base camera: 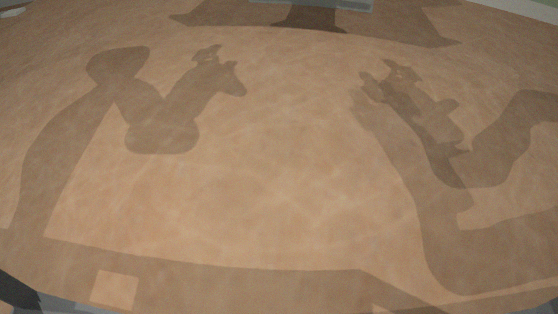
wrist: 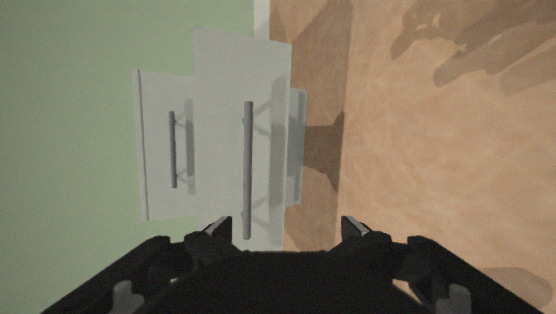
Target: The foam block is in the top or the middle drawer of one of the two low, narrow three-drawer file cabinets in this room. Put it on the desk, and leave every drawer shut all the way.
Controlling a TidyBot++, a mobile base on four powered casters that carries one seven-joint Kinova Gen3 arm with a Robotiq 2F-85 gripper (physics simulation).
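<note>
A light grey three-drawer file cabinet [base camera: 355,6] [wrist: 296,145] stands against the green wall, turned sideways in the wrist view. Its top drawer [wrist: 157,95], with a thin bar handle [wrist: 173,150], looks shut. Its middle drawer [wrist: 225,75] stands out in front of the drawers above and below it, so it is open; its front hides its inside. The middle drawer's handle [wrist: 247,170] is a grey bar. My gripper [wrist: 286,228] is open and empty, in front of the middle drawer, with its fingers apart from the handle. The foam block and the desk do not show.
The tan floor [base camera: 280,200] [wrist: 450,175] carries shadows of the arm and the cabinet. The green wall [wrist: 75,125] has a white baseboard [wrist: 261,20] beside the cabinet. A small pale object shows at the top left corner of the base view.
</note>
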